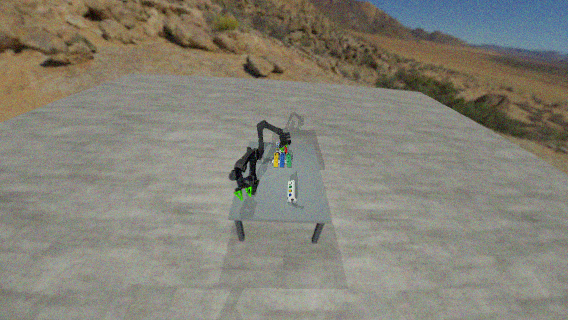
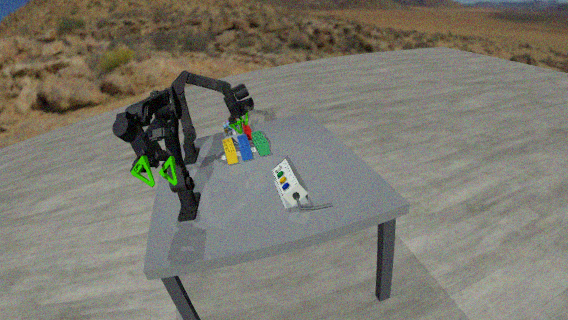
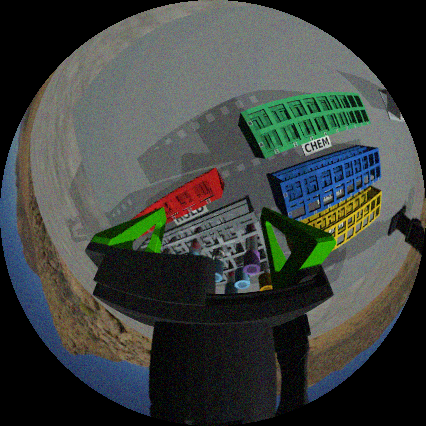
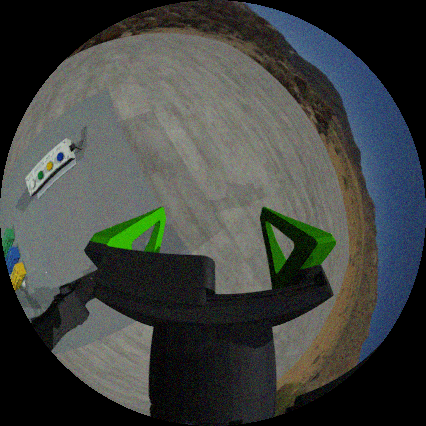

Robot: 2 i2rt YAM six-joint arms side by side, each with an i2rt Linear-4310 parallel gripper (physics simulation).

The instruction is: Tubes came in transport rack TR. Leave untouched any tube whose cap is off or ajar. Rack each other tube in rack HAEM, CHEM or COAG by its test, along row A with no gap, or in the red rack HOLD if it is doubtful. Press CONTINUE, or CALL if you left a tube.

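Frame: origin at the left arm's base, x ahead, y left, z up, level; centimetres.
Seen in the pictures: left gripper, fingertip midpoint: (image 1: 284,149) (image 2: 244,129) (image 3: 212,212); right gripper, fingertip midpoint: (image 1: 246,198) (image 2: 165,185) (image 4: 212,211); left arm's base at its link origin: (image 1: 260,154) (image 2: 191,156); right arm's base at its link origin: (image 1: 253,187) (image 2: 190,207) (image 4: 83,288).
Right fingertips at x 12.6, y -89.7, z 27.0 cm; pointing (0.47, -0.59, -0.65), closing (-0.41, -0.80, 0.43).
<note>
Pixels of each thing's middle, then the offset from my right fingertips to it. "*": a spot on its surface instead. Level surfaces: height alone.
- pale transport rack at the middle of its body: (image 3: 196,253) (image 2: 232,134) dx +10.0, dy +103.9, dz -24.2 cm
- purple ring-like top at a spot on its surface: (image 3: 251,269) * dx +12.0, dy +96.1, dz -17.7 cm
- light-blue top at a spot on its surface: (image 3: 242,284) * dx +9.9, dy +97.3, dz -17.6 cm
- green rack at the middle of its body: (image 3: 316,115) (image 2: 260,142) dx +24.5, dy +83.1, dz -24.2 cm
- CHEM label at a spot on its surface: (image 3: 316,145) * dx +20.6, dy +82.7, dz -26.8 cm
- blue rack at the middle of its body: (image 3: 336,173) (image 2: 244,146) dx +16.8, dy +81.6, dz -24.2 cm
- yellow rack at the middle of its body: (image 3: 340,218) (image 2: 229,150) dx +9.5, dy +80.4, dz -24.2 cm
- white button panel at the middle of its body: (image 2: 288,181) (image 4: 47,167) (image 1: 292,190) dx +33.6, dy +34.6, dz -22.8 cm
- grey table at its surface level: dz -27.1 cm
- cable at a spot on its surface: (image 2: 317,207) * dx +40.9, dy +19.0, dz -26.4 cm
My left gripper (image 2: 239,129) (image 3: 212,212) is open above the pale transport rack (image 3: 234,209), with nothing between its fingertips. Tubes in that rack include one with a purple ring-like top (image 3: 251,269) and one with a light-blue top (image 3: 242,284); the gripper body partly hides them, and cap seating cannot be told. The red HOLD rack (image 3: 217,182) (image 2: 248,131) lies beside it. The green rack (image 3: 250,135) (image 2: 261,143) has the CHEM label (image 3: 316,145). Labels of the blue rack (image 3: 280,195) (image 2: 245,147) and yellow rack (image 2: 229,151) are hidden. My right gripper (image 1: 245,195) (image 2: 164,184) (image 4: 212,211) is open and empty.
A white button panel (image 1: 291,185) (image 2: 291,194) with green, yellow and blue buttons stands on the grey table (image 2: 250,210), apart from the racks. A cable (image 2: 317,206) runs from its end. My right gripper hangs at the table's side, far from the racks.
</note>
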